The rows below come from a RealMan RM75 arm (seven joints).
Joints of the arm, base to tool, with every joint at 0 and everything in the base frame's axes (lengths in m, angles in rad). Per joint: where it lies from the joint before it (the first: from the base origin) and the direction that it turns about. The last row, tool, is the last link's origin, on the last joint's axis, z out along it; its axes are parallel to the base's.
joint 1: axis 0 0 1 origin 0 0 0.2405
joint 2: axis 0 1 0 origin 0 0 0
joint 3: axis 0 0 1 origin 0 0 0.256
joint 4: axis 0 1 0 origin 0 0 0
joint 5: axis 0 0 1 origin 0 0 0.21
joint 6: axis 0 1 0 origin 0 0 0
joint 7: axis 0 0 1 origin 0 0 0.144
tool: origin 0 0 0
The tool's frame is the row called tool.
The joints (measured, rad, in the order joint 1, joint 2, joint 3, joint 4, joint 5, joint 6, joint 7), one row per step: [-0.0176 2.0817 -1.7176 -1.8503 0.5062 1.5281 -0.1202]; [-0.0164 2.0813 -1.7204 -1.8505 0.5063 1.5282 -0.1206]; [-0.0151 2.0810 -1.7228 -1.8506 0.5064 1.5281 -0.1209]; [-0.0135 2.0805 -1.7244 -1.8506 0.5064 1.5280 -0.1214]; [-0.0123 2.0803 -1.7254 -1.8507 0.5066 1.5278 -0.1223]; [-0.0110 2.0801 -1.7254 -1.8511 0.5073 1.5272 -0.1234]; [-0.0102 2.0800 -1.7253 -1.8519 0.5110 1.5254 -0.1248]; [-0.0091 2.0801 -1.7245 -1.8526 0.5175 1.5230 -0.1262]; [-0.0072 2.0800 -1.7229 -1.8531 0.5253 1.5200 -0.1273]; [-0.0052 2.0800 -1.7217 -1.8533 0.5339 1.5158 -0.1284]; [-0.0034 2.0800 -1.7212 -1.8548 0.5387 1.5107 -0.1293]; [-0.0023 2.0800 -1.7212 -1.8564 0.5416 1.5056 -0.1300]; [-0.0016 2.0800 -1.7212 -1.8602 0.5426 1.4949 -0.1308]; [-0.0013 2.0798 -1.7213 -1.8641 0.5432 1.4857 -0.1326]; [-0.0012 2.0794 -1.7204 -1.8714 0.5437 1.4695 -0.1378]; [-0.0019 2.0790 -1.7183 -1.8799 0.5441 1.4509 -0.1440]
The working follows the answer.
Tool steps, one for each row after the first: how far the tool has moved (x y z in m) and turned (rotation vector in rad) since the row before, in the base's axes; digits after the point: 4 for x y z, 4 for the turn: [-0.0005 0.0000 -0.0005 -0.0027 -0.0003 0.0030]; [-0.0005 0.0001 -0.0004 -0.0021 -0.0002 0.0029]; [-0.0004 0.0002 -0.0002 -0.0016 -0.0006 0.0029]; [-0.0004 0.0002 -0.0002 -0.0011 -0.0001 0.0027]; [-0.0004 0.0004 0.0000 0.0000 0.0005 0.0029]; [-0.0008 0.0003 -0.0001 0.0002 0.0037 0.0036]; [-0.0012 0.0005 -0.0002 0.0004 0.0067 0.0038]; [-0.0014 0.0007 -0.0001 0.0012 0.0079 0.0041]; [-0.0016 0.0008 -0.0003 0.0015 0.0091 0.0047]; [-0.0015 0.0010 0.0000 0.0035 0.0060 0.0062]; [-0.0012 0.0009 0.0000 0.0038 0.0042 0.0056]; [-0.0016 0.0018 0.0005 0.0101 0.0042 0.0098]; [-0.0014 0.0015 0.0005 0.0085 0.0030 0.0097]; [-0.0023 0.0026 0.0013 0.0155 0.0043 0.0183]; [-0.0024 0.0029 0.0018 0.0188 0.0047 0.0199]
Tool pose at each row, in the base's axes (x y z in m, rotation vector in rad; rounded; the steps above come from the unrounded poses): [0.2297 0.2257 -0.0058 -2.2415 1.4451 -0.4131]; [0.2292 0.2256 -0.0062 -2.2453 1.4416 -0.4146]; [0.2286 0.2257 -0.0067 -2.2487 1.4383 -0.4156]; [0.2282 0.2259 -0.0069 -2.2514 1.4348 -0.4166]; [0.2278 0.2261 -0.0070 -2.2539 1.4317 -0.4168]; [0.2274 0.2265 -0.0070 -2.2560 1.4285 -0.4154]; [0.2266 0.2268 -0.0071 -2.2600 1.4261 -0.4101]; [0.2253 0.2273 -0.0073 -2.2655 1.4249 -0.4014]; [0.2239 0.2280 -0.0075 -2.2711 1.4239 -0.3905]; [0.2223 0.2289 -0.0078 -2.2775 1.4226 -0.3780]; [0.2208 0.2299 -0.0078 -2.2815 1.4178 -0.3669]; [0.2196 0.2308 -0.0078 -2.2840 1.4127 -0.3575]; [0.2180 0.2326 -0.0073 -2.2841 1.4017 -0.3420]; [0.2165 0.2341 -0.0068 -2.2848 1.3905 -0.3290]; [0.2142 0.2367 -0.0055 -2.2856 1.3688 -0.3067]; [0.2118 0.2396 -0.0037 -2.2846 1.3448 -0.2811]

